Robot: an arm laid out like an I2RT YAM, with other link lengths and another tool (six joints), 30 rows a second.
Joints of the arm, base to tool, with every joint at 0 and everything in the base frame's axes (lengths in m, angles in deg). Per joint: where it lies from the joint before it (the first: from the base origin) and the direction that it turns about. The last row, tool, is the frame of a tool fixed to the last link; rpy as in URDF.
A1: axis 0 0 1 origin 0 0 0.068
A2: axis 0 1 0 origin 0.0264 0.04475 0.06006
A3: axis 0 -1 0 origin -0.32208 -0.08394 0
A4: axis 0 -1 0 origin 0.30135 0.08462 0.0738
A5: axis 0 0 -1 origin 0.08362 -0.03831 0.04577
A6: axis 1 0 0 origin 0.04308 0 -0.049
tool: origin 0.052 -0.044 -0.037 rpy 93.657 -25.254 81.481
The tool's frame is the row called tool.
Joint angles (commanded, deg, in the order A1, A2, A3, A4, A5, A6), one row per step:
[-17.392 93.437 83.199 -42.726 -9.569 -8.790]
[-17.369 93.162 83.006 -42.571 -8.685 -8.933]
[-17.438 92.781 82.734 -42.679 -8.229 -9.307]
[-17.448 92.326 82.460 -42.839 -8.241 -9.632]
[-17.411 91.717 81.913 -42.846 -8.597 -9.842]
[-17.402 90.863 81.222 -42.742 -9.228 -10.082]
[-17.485 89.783 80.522 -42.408 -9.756 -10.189]
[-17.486 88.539 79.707 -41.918 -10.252 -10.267]
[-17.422 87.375 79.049 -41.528 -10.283 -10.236]
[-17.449 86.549 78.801 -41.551 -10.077 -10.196]
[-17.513 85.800 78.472 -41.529 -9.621 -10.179]
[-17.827 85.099 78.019 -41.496 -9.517 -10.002]
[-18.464 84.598 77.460 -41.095 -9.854 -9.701]
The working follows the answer.
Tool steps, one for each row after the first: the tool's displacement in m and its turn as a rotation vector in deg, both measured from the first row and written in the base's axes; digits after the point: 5 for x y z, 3 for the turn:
[-0.00146 -0.00108 0.00136 -0.831 -0.012 -0.398]
[-0.00392 -0.00190 0.00246 -1.409 0.109 -0.448]
[-0.00620 -0.00142 0.00373 -1.606 0.096 -0.195]
[-0.00881 0.00024 0.00419 -1.482 -0.039 0.221]
[-0.01199 0.00236 0.00539 -1.233 -0.444 0.797]
[-0.01566 0.00379 0.00840 -1.122 -1.251 1.113]
[-0.01951 0.00589 0.01190 -1.085 -2.246 1.472]
[-0.02337 0.00767 0.01584 -1.320 -3.106 1.529]
[-0.02687 0.00819 0.01971 -1.621 -3.584 1.341]
[-0.03050 0.00801 0.02263 -2.087 -3.892 0.975]
[-0.03464 0.00689 0.02409 -2.147 -4.133 0.458]
[-0.03788 0.00400 0.02382 -1.836 -4.540 -0.196]

Tool pose at each row, in the base's axes (x y z in m, rotation vector in deg; rounded; the steps above come from the unrounded poses):
[0.41296 -0.15610 0.30059 134.368 72.670 35.688]
[0.41149 -0.15718 0.30195 133.884 72.188 34.932]
[0.40903 -0.15800 0.30305 133.511 72.191 34.341]
[0.40675 -0.15752 0.30432 133.220 72.504 34.283]
[0.40415 -0.15586 0.30478 133.036 72.960 34.656]
[0.40096 -0.15374 0.30599 132.711 73.494 35.471]
[0.39730 -0.15231 0.30899 132.160 73.530 36.535]
[0.39344 -0.15021 0.31249 131.409 73.533 37.753]
[0.38958 -0.14843 0.31643 130.669 73.225 38.512]
[0.38609 -0.14791 0.32030 130.234 72.786 38.730]
[0.38245 -0.14809 0.32323 129.860 72.210 38.581]
[0.37831 -0.14921 0.32468 129.921 71.472 38.629]
[0.37507 -0.15210 0.32441 130.240 70.482 39.096]

